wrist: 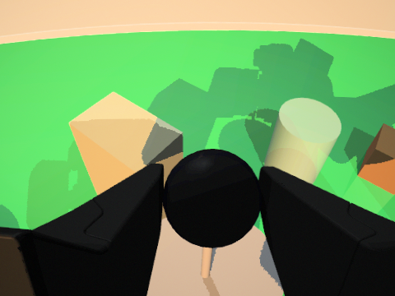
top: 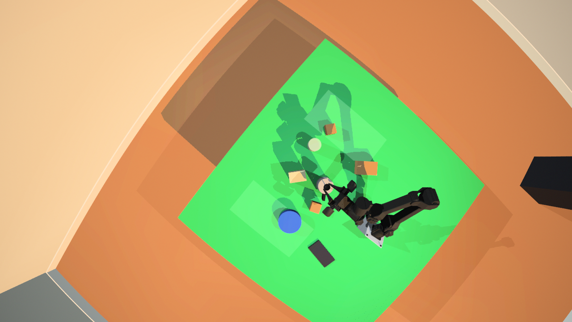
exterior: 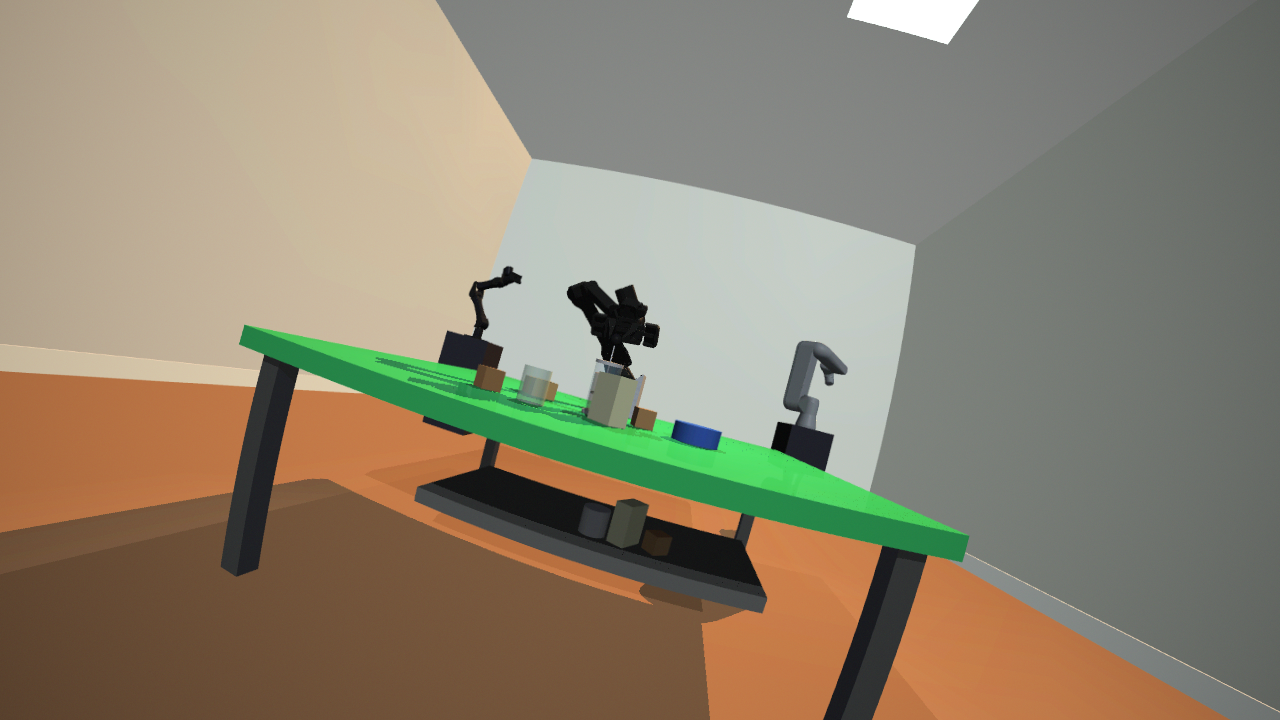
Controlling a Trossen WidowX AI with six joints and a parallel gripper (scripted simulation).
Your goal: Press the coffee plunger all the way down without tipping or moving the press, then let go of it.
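The coffee press is 2 cm behind my gripper tip, 2 cm to the left of it and 10 cm below it. Also, from my gripper tip: dark flat slab: 23 cm behind, 32 cm to the left, 20 cm below; then orange box: 16 cm behind, 19 cm to the right, 18 cm below; then blue disc: 2 cm ahead, 26 cm to the left, 18 cm below.
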